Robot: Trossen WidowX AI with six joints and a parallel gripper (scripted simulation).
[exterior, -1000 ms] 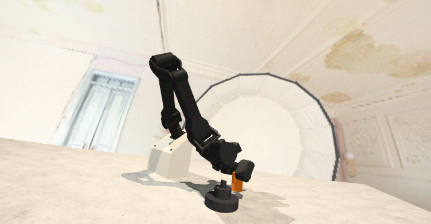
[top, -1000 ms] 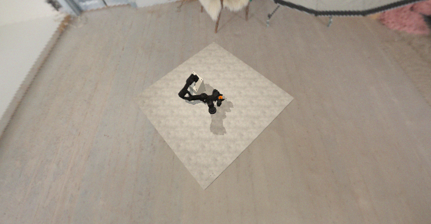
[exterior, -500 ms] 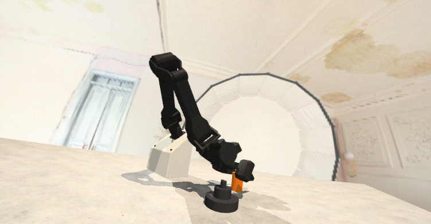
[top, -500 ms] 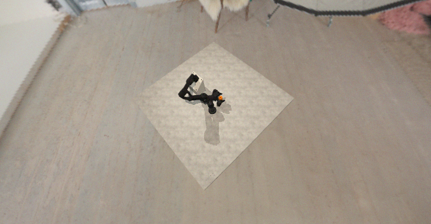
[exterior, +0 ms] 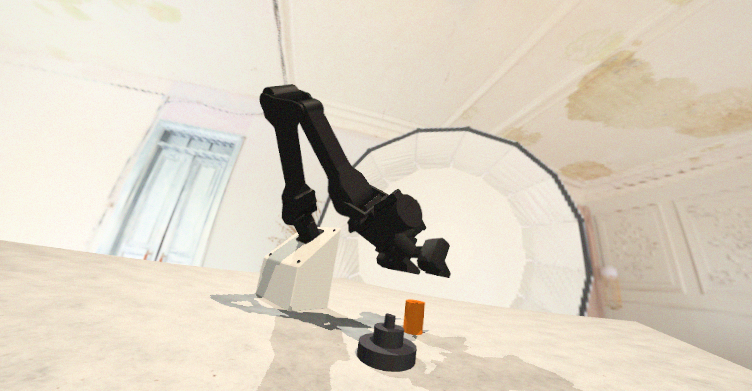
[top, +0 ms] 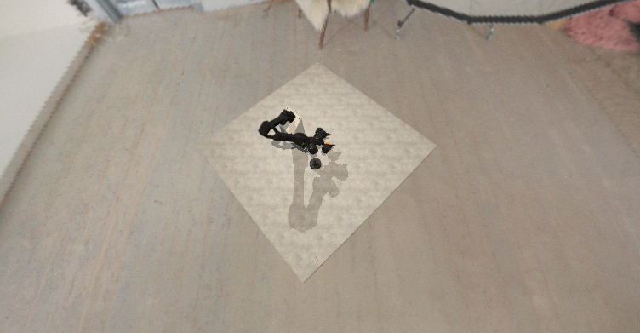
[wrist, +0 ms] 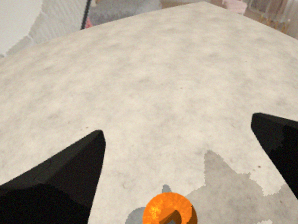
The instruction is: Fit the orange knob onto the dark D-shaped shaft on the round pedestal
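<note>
My gripper tip is 2 cm past the orange knob, 3 cm to the left of it and 9 cm above it. The rest, counted from my gripper tip: dark round pedestal: 3 cm ahead, 18 cm to the right, 9 cm below.
</note>
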